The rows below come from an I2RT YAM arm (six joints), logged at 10 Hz.
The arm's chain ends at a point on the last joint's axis. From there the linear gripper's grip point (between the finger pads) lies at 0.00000 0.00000 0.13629 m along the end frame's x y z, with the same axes.
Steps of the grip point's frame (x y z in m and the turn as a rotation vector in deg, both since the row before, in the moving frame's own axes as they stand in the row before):
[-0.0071 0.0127 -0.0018 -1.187 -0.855 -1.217]
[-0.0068 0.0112 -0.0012 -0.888 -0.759 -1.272]
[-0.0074 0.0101 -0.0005 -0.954 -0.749 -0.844]
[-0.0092 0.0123 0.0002 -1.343 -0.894 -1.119]
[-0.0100 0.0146 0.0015 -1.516 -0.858 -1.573]
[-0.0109 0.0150 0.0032 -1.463 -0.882 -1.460]
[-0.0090 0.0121 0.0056 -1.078 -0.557 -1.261]
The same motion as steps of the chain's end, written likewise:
[-0.0051 0.0099 -0.0018 -1.187 -0.855 -1.217]
[-0.0050 0.0091 -0.0012 -0.888 -0.759 -1.272]
[-0.0056 0.0078 -0.0005 -0.954 -0.749 -0.844]
[-0.0071 0.0091 0.0003 -1.343 -0.894 -1.119]
[-0.0080 0.0110 0.0016 -1.516 -0.858 -1.573]
[-0.0088 0.0115 0.0033 -1.463 -0.882 -1.460]
[-0.0077 0.0095 0.0056 -1.078 -0.557 -1.261]

